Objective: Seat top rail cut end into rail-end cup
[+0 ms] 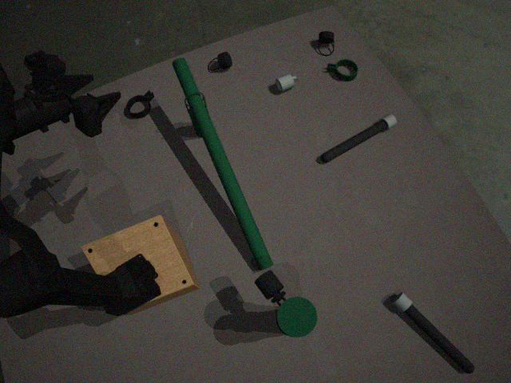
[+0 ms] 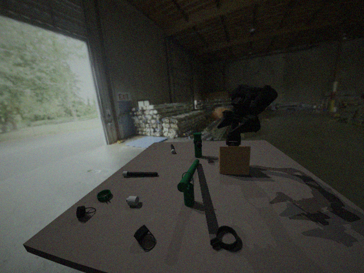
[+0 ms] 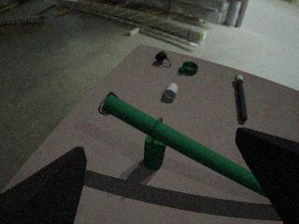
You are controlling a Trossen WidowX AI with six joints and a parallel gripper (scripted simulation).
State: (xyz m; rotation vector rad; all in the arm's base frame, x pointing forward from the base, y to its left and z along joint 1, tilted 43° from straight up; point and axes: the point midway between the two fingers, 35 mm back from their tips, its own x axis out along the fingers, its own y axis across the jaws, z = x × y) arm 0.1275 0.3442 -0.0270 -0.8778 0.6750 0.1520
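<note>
Now: gripper tip 9 cm short of the dark rail-end cup, 45 cm to the left of it and 20 cm above it. Round my gripper tip: white fitting (44 cm ahead, 4 cm to the left, 31 cm below); green line post (16 cm ahead, 3 cm to the left, 23 cm below).
</note>
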